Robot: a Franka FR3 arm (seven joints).
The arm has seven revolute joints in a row. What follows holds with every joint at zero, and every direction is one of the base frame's.
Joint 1 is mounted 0.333 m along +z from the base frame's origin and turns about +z.
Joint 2 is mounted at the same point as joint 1 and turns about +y.
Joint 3 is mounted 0.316 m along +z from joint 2 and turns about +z.
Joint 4 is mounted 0.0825 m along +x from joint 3 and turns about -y.
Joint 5 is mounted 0.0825 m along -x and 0.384 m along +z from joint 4 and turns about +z.
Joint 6 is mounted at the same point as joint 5 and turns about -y.
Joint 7 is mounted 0.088 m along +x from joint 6 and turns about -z.
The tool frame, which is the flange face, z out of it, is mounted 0.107 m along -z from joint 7; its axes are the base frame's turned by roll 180, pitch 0 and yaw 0 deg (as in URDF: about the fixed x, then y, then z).
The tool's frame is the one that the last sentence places.
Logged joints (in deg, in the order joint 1, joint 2, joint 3, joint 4, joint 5, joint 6, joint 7), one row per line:
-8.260 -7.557 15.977 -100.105 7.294 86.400 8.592
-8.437 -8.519 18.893 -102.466 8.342 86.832 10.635
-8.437 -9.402 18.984 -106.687 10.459 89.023 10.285
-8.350 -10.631 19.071 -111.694 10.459 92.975 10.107
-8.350 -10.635 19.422 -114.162 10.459 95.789 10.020
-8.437 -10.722 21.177 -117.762 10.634 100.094 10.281
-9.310 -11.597 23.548 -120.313 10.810 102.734 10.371
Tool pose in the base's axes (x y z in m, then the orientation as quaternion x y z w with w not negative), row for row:
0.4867 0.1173 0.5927 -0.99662 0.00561 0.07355 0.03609
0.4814 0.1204 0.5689 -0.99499 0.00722 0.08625 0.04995
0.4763 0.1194 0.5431 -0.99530 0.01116 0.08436 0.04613
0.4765 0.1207 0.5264 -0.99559 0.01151 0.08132 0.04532
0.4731 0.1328 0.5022 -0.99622 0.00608 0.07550 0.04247
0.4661 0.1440 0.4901 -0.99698 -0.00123 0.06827 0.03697
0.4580 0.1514 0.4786 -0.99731 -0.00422 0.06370 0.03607
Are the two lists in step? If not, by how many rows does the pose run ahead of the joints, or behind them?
The pose runs 1 row ahead of the joints: the pose in row i belongs to the joints in row i + 1.
